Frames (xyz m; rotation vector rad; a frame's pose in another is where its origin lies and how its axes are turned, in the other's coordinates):
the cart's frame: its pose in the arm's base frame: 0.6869 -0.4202 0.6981 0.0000 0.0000 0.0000
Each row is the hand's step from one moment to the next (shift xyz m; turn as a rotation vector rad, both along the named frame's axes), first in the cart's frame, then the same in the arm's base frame.
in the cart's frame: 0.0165 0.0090 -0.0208 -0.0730 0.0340 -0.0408
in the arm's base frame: 0.0165 0.0090 -0.0208 -0.0730 0.0340 -0.0408
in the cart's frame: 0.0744 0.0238 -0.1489 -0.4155 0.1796 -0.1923
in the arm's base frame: 0.0744 0.0238 -0.1489 -0.4155 0.1796 -0.1923
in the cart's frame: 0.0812 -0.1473 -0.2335 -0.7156 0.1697 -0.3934
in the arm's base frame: 0.0812 -0.1473 -0.2335 -0.7156 0.1697 -0.3934
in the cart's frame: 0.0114 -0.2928 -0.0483 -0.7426 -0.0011 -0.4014
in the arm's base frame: 0.0114 -0.2928 -0.0483 -0.7426 -0.0011 -0.4014
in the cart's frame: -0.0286 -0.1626 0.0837 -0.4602 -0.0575 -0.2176
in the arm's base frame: -0.0286 -0.1626 0.0837 -0.4602 -0.0575 -0.2176
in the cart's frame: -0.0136 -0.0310 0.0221 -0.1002 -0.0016 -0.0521
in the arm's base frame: -0.0136 -0.0310 0.0221 -0.1002 -0.0016 -0.0521
